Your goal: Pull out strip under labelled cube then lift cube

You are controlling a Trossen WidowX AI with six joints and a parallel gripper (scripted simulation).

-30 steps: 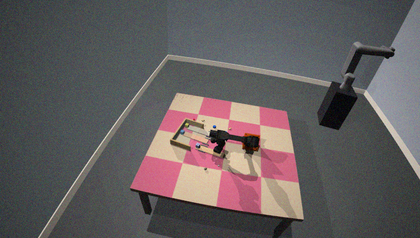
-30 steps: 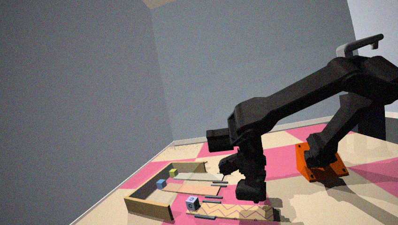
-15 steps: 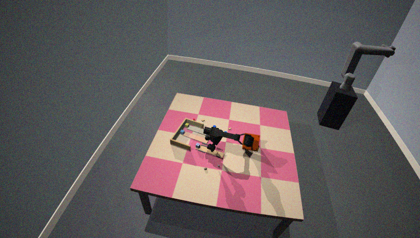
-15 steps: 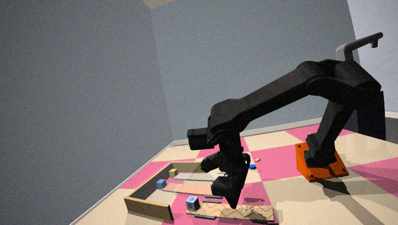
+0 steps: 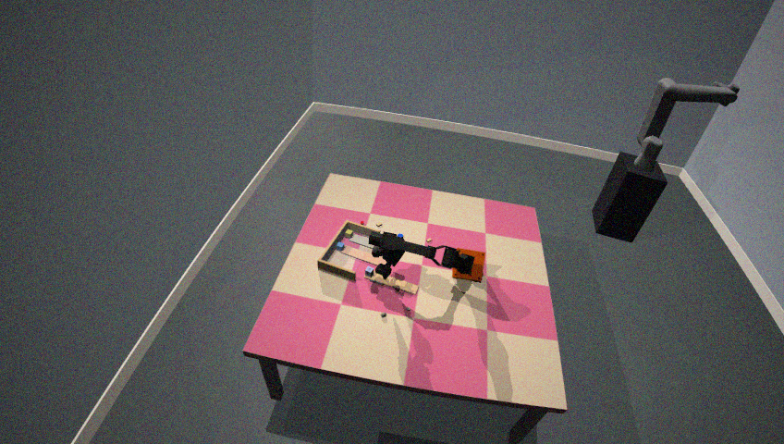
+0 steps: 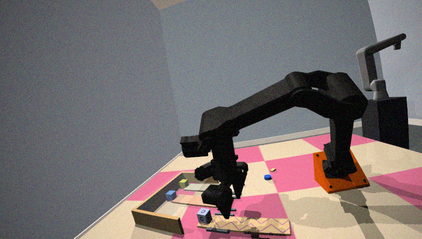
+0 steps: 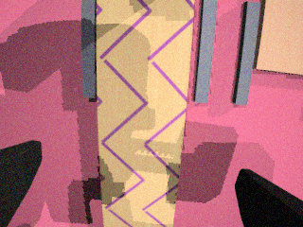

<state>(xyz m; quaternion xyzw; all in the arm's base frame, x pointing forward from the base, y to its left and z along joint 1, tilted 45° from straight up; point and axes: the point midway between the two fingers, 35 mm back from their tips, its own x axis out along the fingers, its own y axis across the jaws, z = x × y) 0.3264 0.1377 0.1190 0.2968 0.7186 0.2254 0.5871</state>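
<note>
My gripper tip is now 20 mm past the zigzag strip and 50 mm above it. Also, from my gripper tip: small tan piece 120 mm behind, 340 mm to the right, 50 mm below.
</note>
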